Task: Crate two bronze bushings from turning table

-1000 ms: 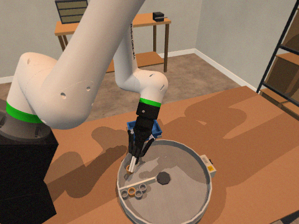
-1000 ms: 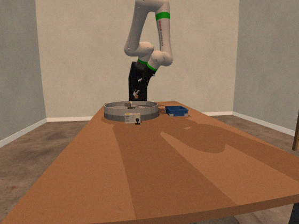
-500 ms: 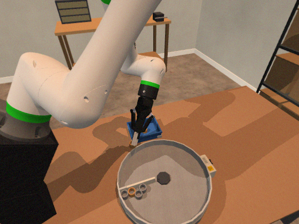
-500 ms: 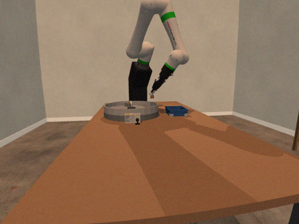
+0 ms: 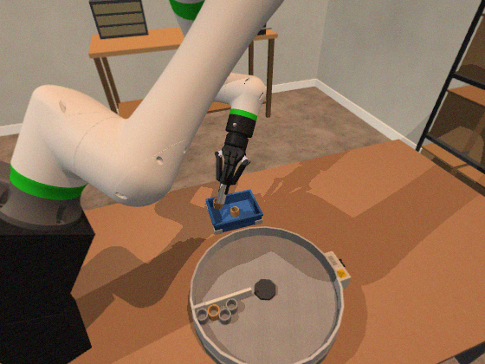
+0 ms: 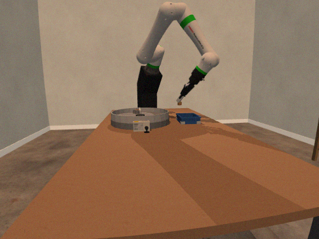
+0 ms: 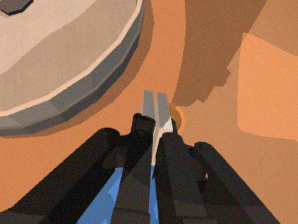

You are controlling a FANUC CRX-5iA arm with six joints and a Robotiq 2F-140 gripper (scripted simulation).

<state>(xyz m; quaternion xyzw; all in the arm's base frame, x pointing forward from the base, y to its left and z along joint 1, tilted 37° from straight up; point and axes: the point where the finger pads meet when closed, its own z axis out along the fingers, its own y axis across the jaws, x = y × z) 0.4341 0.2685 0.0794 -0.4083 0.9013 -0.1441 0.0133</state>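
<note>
My gripper is now 3 cm short of the blue crate, 6 cm to the right of it and 15 cm above it. Also, from my hand: turning table: 11 cm ahead, 29 cm to the right, 12 cm below.
</note>
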